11 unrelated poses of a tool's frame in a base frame.
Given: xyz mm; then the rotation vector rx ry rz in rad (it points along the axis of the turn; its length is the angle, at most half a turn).
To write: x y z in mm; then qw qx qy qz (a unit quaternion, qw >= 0). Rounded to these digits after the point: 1 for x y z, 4 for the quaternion.
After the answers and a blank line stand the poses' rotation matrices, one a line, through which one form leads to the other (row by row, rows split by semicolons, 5 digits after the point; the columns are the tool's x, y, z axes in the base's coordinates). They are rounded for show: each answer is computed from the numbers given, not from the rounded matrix.
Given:
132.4, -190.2, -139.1, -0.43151, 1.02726, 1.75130
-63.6, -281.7, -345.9, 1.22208, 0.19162, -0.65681
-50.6, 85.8, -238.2, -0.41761, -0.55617, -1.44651
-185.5, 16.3, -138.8, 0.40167, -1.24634, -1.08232
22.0, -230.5, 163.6, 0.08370, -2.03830, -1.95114
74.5, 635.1, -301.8, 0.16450, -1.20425, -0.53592
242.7, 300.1, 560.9, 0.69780, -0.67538, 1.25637
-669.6, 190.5, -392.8, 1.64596, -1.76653, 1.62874
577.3, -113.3, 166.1, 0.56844, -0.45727, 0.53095
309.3, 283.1, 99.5, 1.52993, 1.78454, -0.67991
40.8, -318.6, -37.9, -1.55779, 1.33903, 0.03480
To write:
132.4, -190.2, -139.1, 0.5081, -0.1791, 0.4263, 0.7267
-63.6, -281.7, -345.9, 0.7647, 0.5623, 0.0882, -0.3022
-50.6, 85.8, -238.2, 0.6949, -0.1871, -0.2492, -0.6481
-185.5, 16.3, -138.8, 0.6604, 0.1775, -0.5509, -0.4784
22.0, -230.5, 163.6, 0.1587, 0.0293, -0.7129, -0.6824
74.5, 635.1, -301.8, 0.7874, 0.0763, -0.5588, -0.2487
242.7, 300.1, 560.9, 0.7010, 0.3134, -0.3033, 0.5642
-669.6, 190.5, -392.8, 0.1143, 0.5614, -0.6026, 0.5556
577.3, -113.3, 166.1, 0.8999, 0.2747, -0.2210, 0.2566
309.3, 283.1, 99.5, 0.3404, 0.5879, 0.6857, -0.2613
40.8, -318.6, -37.9, 0.5172, -0.6490, 0.5578, 0.0145

-0.41960 -0.89109 0.17291; 0.58579 -0.12032 0.80148; -0.69339 0.43759 0.57248
0.80179 0.56134 -0.20504; -0.36302 0.18495 -0.91324; -0.47471 0.80666 0.35207
0.03579 0.99395 -0.10380; -0.80746 0.08996 0.58302; 0.58883 0.06295 0.80580
-0.06467 0.43626 -0.89749; -0.82748 0.47924 0.29258; 0.55776 0.76158 0.33000
-0.94792 0.17484 -0.26622; -0.25832 0.06686 0.96374; 0.18630 0.98232 -0.01821
0.25174 0.30633 -0.91803; -0.47697 0.86465 0.15773; 0.84210 0.39816 0.36378
0.17928 -0.98119 -0.07162; 0.60098 0.16686 -0.78165; 0.77890 0.09710 0.61959
-0.34345 -0.80360 0.48608; -0.54960 -0.24771 -0.79786; 0.76157 -0.54117 -0.35658
0.77071 -0.58317 -0.25676; 0.34040 0.71746 -0.60777; 0.53864 0.38101 0.75146
-0.07701 0.98417 0.15963; 0.62844 0.17221 -0.75855; -0.77403 0.04190 -0.63176
0.37724 -0.73901 0.55818; -0.70901 0.15729 0.68743; -0.59581 -0.65508 -0.46463

